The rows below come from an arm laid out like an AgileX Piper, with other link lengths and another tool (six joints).
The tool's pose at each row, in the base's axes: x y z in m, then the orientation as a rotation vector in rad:
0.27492 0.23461 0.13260 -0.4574 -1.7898 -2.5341
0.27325 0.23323 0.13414 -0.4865 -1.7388 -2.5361
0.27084 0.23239 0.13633 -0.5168 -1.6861 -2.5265
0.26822 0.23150 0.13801 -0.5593 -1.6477 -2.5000
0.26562 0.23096 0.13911 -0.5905 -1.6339 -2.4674
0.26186 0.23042 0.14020 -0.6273 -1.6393 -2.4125
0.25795 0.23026 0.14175 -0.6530 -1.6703 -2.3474
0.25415 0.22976 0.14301 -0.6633 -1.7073 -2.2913
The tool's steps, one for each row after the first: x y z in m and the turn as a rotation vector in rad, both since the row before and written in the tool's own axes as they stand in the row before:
0.00174 0.00161 -0.00119 -0.0239 -0.0018 0.0338
0.00276 0.00182 -0.00063 -0.0197 0.0012 0.0423
0.00287 0.00123 -0.00086 -0.0062 -0.0061 0.0483
0.00274 0.00046 -0.00075 0.0082 -0.0056 0.0363
0.00381 -0.00002 -0.00107 0.0277 -0.0097 0.0417
0.00416 -0.00002 -0.00065 0.0454 -0.0095 0.0311
0.00389 -0.00026 -0.00105 0.0449 -0.0053 0.0174

